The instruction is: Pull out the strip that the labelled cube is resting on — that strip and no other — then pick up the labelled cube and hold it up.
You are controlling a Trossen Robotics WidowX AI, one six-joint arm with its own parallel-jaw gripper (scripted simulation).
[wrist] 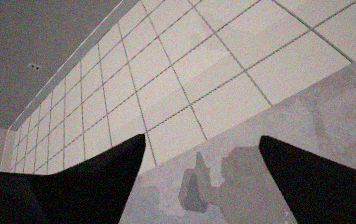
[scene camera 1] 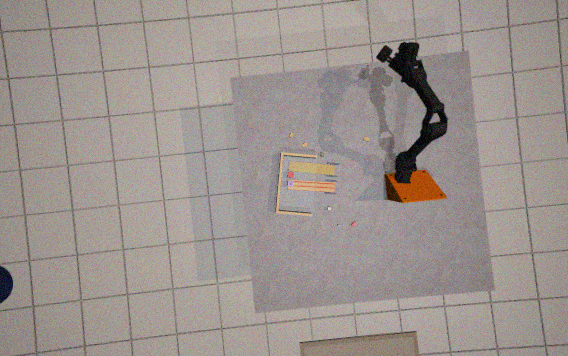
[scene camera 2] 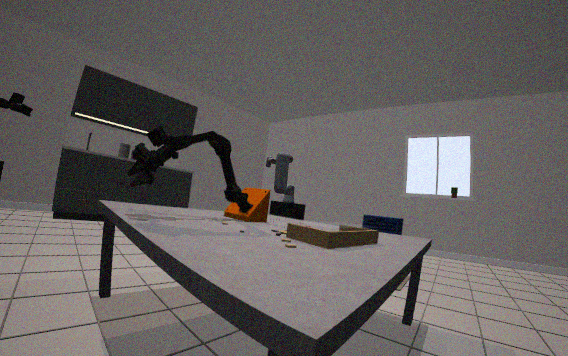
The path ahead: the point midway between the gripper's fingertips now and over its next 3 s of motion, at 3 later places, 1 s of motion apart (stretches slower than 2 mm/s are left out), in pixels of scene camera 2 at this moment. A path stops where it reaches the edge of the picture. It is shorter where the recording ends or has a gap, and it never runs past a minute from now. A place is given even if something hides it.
My gripper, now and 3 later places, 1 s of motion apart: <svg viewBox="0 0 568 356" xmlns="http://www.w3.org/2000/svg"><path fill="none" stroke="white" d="M129 180L255 207L299 186L304 214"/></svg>
